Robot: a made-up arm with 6 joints. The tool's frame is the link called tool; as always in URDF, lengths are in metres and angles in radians.
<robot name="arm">
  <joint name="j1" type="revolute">
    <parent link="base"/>
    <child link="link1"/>
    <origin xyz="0 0 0.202"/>
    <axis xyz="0 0 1"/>
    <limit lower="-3.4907" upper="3.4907" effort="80" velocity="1.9"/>
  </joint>
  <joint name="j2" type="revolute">
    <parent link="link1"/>
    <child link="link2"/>
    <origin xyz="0 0 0"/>
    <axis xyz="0 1 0"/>
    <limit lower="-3.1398" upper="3.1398" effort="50" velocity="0.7"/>
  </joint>
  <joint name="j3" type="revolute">
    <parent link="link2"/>
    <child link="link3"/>
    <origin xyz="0 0 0.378"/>
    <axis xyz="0 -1 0"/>
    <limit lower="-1.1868" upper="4.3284" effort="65" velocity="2.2"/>
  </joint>
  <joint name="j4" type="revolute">
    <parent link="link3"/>
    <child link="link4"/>
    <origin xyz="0 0 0"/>
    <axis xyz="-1 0 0"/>
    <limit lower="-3.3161" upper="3.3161" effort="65" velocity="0.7"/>
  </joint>
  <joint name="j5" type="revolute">
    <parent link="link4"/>
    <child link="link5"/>
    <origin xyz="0.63 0 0"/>
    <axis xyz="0 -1 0"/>
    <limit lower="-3.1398" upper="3.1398" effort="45" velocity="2.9"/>
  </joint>
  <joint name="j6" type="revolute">
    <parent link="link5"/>
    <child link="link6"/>
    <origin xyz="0 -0.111 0"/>
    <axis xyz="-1 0 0"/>
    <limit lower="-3.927" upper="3.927" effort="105" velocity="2.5"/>
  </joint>
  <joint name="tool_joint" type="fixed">
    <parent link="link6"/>
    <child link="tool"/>
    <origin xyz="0 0 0"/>
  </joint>
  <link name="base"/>
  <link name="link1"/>
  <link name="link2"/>
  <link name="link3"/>
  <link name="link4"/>
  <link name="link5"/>
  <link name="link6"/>
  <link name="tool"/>
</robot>
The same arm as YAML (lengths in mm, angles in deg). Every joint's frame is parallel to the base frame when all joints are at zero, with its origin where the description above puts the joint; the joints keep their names.
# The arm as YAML. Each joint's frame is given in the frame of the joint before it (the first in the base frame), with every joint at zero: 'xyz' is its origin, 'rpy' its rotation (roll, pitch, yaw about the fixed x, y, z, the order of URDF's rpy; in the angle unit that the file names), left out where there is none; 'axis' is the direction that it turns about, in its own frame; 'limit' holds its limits. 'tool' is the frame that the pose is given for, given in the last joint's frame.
units:
  length: mm
  angle: deg
joints:
  - name: j1
    type: revolute
    origin:
      xyz: [0.0, 0.0, 202.0]
    axis: "+z"
    limit:
      lower: -200.0
      upper: 200.0
  - name: j2
    type: revolute
    origin:
      xyz: [0.0, 0.0, 0.0]
    axis: "+y"
    limit:
      lower: -179.9
      upper: 179.9
  - name: j3
    type: revolute
    origin:
      xyz: [0.0, 0.0, 378.0]
    axis: "-y"
    limit:
      lower: -68.0
      upper: 248.0
  - name: j4
    type: revolute
    origin:
      xyz: [0.0, 0.0, 0.0]
    axis: "-x"
    limit:
      lower: -190.0
      upper: 190.0
  - name: j5
    type: revolute
    origin:
      xyz: [630.0, 0.0, 0.0]
    axis: "-y"
    limit:
      lower: -179.9
      upper: 179.9
  - name: j6
    type: revolute
    origin:
      xyz: [0.0, -111.0, 0.0]
    axis: "-x"
    limit:
      lower: -225.0
      upper: 225.0
tool:
  origin:
    xyz: [0.0, 0.0, 0.0]

